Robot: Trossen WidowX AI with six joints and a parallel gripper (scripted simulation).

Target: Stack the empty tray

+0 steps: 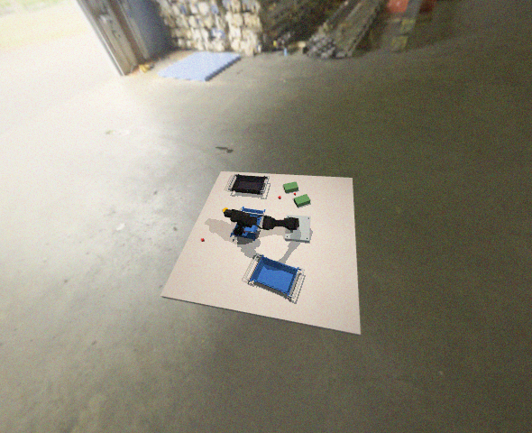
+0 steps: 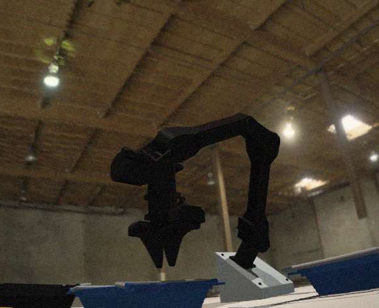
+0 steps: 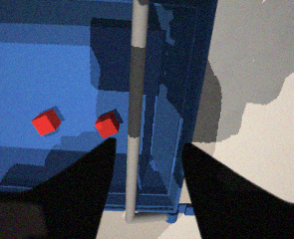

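The blue tray lies 25 cm behind my gripper tip, 33 cm to the left of it and 5 cm below it. From my gripper tip the other things lie so: yellow disc (22 cm ahead, 26 cm to the right, 8 cm below).
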